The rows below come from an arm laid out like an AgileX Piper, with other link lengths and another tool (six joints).
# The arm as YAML. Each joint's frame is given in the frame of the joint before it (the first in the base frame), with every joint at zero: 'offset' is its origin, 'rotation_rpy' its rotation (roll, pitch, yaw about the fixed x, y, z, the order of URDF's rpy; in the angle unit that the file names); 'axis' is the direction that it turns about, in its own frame. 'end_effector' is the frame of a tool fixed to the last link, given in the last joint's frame.
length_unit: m
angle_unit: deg
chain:
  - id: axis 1
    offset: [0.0, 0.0, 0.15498]
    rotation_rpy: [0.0, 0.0, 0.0]
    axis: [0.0, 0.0, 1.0]
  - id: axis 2
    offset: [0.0, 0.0, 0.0]
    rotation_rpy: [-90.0, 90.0, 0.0]
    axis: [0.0, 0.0, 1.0]
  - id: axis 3
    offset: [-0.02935, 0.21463, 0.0]
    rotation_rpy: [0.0, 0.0, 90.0]
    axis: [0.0, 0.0, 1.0]
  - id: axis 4
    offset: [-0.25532, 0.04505, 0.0]
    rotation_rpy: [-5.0, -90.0, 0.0]
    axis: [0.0, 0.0, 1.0]
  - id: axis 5
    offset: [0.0, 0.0, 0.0]
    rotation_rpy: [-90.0, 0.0, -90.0]
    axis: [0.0, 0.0, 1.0]
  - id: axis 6
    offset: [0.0, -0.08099, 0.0]
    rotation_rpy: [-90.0, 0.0, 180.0]
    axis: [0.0, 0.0, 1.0]
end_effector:
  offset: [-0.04, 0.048, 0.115]
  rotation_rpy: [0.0, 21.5, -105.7]
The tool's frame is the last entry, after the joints.
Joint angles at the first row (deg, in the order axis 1, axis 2, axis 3, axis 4, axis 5, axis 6):
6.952 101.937 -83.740 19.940 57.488 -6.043
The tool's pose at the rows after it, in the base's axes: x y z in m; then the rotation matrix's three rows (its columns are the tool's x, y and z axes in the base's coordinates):
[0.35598 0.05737 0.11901], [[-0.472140 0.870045 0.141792], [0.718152 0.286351 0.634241], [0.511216 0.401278 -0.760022]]
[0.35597 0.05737 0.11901], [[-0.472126 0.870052 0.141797], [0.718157 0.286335 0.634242], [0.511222 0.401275 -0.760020]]
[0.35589 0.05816 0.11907], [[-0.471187 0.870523 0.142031], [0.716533 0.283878 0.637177], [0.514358 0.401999 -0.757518]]
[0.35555 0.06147 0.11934], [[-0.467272 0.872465 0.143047], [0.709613 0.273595 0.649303], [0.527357 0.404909 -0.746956]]
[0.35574 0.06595 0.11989], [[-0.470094 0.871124 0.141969], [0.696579 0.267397 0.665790], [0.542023 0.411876 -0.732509]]
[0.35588 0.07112 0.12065], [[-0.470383 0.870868 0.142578], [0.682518 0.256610 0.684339], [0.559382 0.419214 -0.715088]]
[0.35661 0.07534 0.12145], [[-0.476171 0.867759 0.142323], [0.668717 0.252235 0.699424], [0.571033 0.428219 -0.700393]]
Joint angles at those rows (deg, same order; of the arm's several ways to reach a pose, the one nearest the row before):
6.953 101.938 -83.742 19.940 57.489 -6.100
6.953 101.936 -83.739 19.940 57.488 -6.099
6.952 101.937 -83.740 20.180 57.489 -6.100
6.953 101.936 -83.738 21.180 57.487 -6.100
6.953 101.939 -83.740 22.653 57.449 -6.693
6.953 101.937 -83.739 24.315 57.379 -7.149
6.952 101.939 -83.740 25.762 57.248 -7.917

